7 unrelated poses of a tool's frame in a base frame.
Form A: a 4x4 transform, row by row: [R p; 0 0 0 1], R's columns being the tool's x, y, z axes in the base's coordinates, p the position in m. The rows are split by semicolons.
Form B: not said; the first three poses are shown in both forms.
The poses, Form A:
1: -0.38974, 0.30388, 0.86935, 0.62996; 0.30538, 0.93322, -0.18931, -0.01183; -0.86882, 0.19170, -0.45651, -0.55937; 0, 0, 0, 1
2: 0.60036, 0.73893, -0.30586, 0.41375; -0.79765, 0.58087, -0.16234, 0.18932; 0.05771, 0.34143, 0.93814, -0.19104; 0, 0, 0, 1
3: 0.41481, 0.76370, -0.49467, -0.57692; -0.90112, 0.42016, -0.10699, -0.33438; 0.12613, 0.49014, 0.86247, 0.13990; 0, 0, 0, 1
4: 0.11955, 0.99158, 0.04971, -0.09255; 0.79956, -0.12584, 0.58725, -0.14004; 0.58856, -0.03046, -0.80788, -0.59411; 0, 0, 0, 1
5: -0.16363, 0.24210, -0.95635, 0.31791; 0.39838, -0.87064, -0.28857, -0.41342; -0.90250, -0.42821, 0.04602, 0.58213; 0, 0, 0, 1
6: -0.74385, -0.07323, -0.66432, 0.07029; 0.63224, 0.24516, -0.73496, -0.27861; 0.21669, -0.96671, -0.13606, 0.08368; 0, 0, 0, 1
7: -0.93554, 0.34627, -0.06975, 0.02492; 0.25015, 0.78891, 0.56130, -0.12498; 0.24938, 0.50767, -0.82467, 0.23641; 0, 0, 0, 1
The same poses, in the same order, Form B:
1:
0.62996, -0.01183, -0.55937
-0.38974, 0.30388, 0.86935
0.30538, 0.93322, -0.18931
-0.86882, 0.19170, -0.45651

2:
0.41375, 0.18932, -0.19104
0.60036, 0.73893, -0.30586
-0.79765, 0.58087, -0.16234
0.05771, 0.34143, 0.93814

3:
-0.57692, -0.33438, 0.13990
0.41481, 0.76370, -0.49467
-0.90112, 0.42016, -0.10699
0.12613, 0.49014, 0.86247

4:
-0.09255, -0.14004, -0.59411
0.11955, 0.99158, 0.04971
0.79956, -0.12584, 0.58725
0.58856, -0.03046, -0.80788

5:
0.31791, -0.41342, 0.58213
-0.16363, 0.24210, -0.95635
0.39838, -0.87064, -0.28857
-0.90250, -0.42821, 0.04602

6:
0.07029, -0.27861, 0.08368
-0.74385, -0.07323, -0.66432
0.63224, 0.24516, -0.73496
0.21669, -0.96671, -0.13606

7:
0.02492, -0.12498, 0.23641
-0.93554, 0.34627, -0.06975
0.25015, 0.78891, 0.56130
0.24938, 0.50767, -0.82467

